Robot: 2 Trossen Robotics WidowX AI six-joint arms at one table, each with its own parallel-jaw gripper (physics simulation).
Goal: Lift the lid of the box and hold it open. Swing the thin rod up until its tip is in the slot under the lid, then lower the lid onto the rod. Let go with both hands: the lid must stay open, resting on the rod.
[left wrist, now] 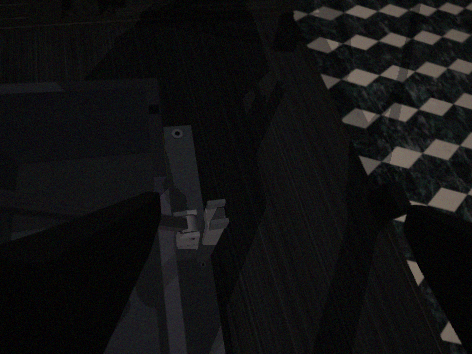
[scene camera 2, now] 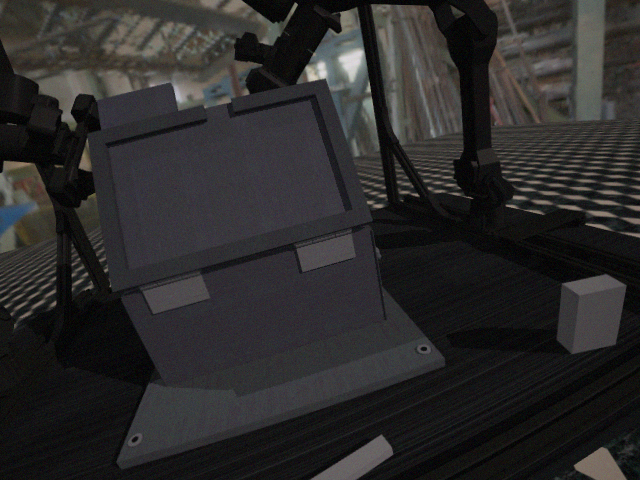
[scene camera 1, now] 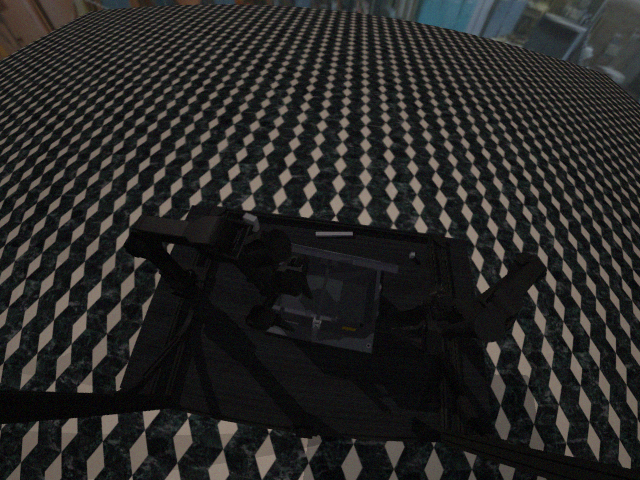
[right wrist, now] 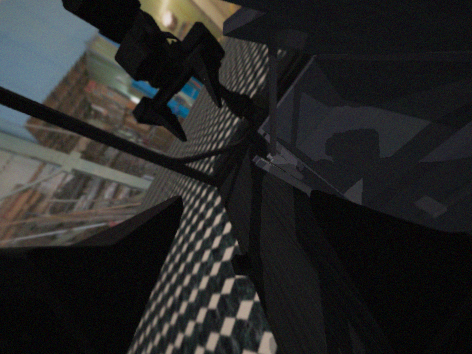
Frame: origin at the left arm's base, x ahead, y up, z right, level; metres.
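Seen in the pictures: left gripper, fingertip midpoint: [left wrist: 281,210] [scene camera 1: 302,314] [right wrist: 201,125]; right gripper, fingertip midpoint: [scene camera 1: 392,323] [right wrist: 245,199]; left arm's base at its link origin: [scene camera 2: 488,225] [scene camera 1: 191,291] [right wrist: 255,117]; right arm's base at its link origin: [left wrist: 91,2] [scene camera 2: 9,383].
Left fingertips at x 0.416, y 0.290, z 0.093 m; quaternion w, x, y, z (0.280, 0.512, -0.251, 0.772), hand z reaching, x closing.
Note:
Offsets run from my left fingertips to a thing's middle. "*": to the spot under its first point. Level surfaces: height alone.
The grey box @(dx +0.059, dy -0.209, dz -0.163 m) [scene camera 2: 261,310] [scene camera 1: 337,305] stands on its flat base plate [scene camera 2: 294,386] [left wrist: 182,161]. Its lid @(dx +0.061, dy -0.061, dz -0.185 m) [scene camera 2: 223,181] [right wrist: 340,31] is tilted up and open. In the right wrist view the thin rod @(dx +0.042, dy -0.072, dz -0.086 m) [right wrist: 272,105] stands upright from its hinge bracket @(* dx +0.034, dy -0.131, dz -0.019 m) [left wrist: 194,225], and its upper end meets the underside of the lid. My left gripper [right wrist: 201,125] [left wrist: 281,210] is open and empty, up beside the lid's free edge and apart from it. My right gripper [right wrist: 245,199] is open and empty, low beside the box and clear of the rod.
The box sits on a dark mat @(dy -0.309 m) [scene camera 1: 223,381] over a checkered floor [scene camera 1: 342,119]. A small pale strip @(dx +0.067, dy -0.304, dz -0.420 m) [scene camera 2: 356,459] [scene camera 1: 333,233] lies on the mat behind the box. A black post [scene camera 2: 375,95] and the left arm's base [scene camera 2: 480,181] stand behind the box.

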